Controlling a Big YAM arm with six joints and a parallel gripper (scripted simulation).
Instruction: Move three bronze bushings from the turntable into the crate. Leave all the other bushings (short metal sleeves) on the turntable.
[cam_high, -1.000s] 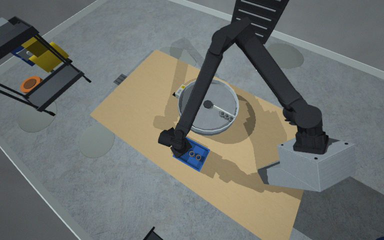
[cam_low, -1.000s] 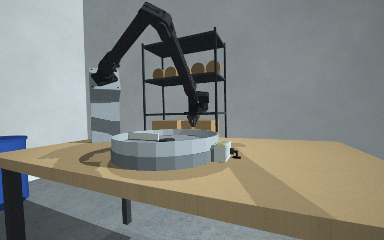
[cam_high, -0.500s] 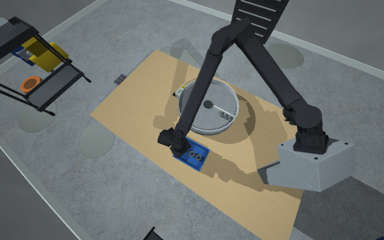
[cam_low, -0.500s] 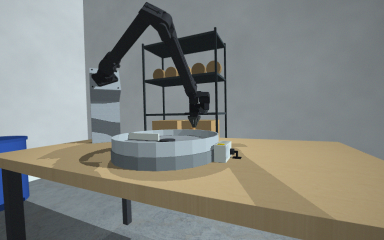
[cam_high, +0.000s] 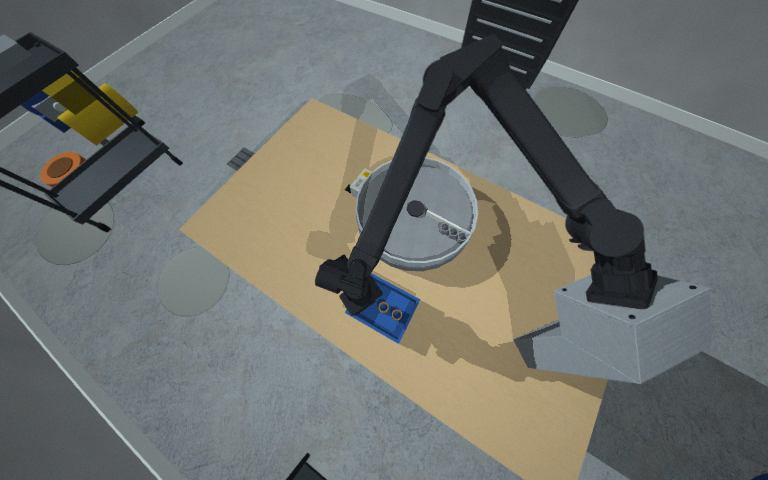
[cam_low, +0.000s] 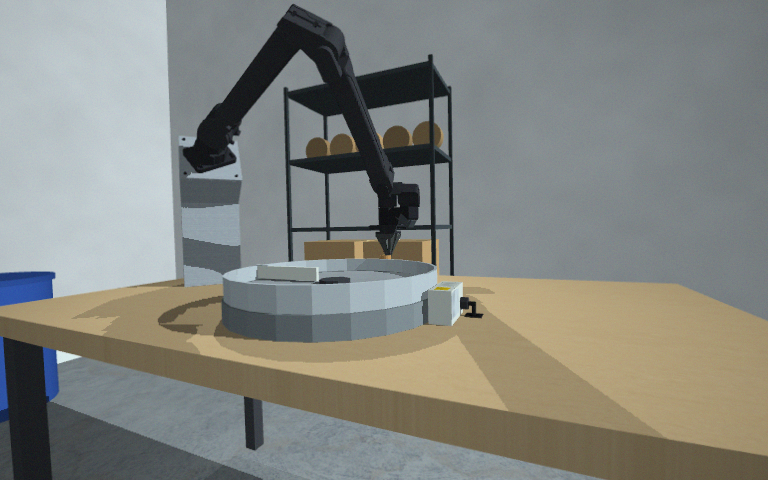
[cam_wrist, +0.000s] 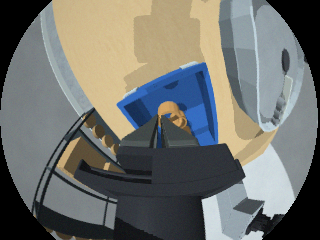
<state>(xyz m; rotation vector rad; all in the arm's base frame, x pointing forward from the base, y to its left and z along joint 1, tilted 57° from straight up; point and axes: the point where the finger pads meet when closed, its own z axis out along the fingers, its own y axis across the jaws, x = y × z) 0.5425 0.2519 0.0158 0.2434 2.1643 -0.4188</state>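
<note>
My hand is 60 mm past the blue crate, 10 mm to the left of it and 60 mm above it. From my hand the other things lie so: grey turntable: 10 mm behind, 370 mm to the right, 30 mm below.
</note>
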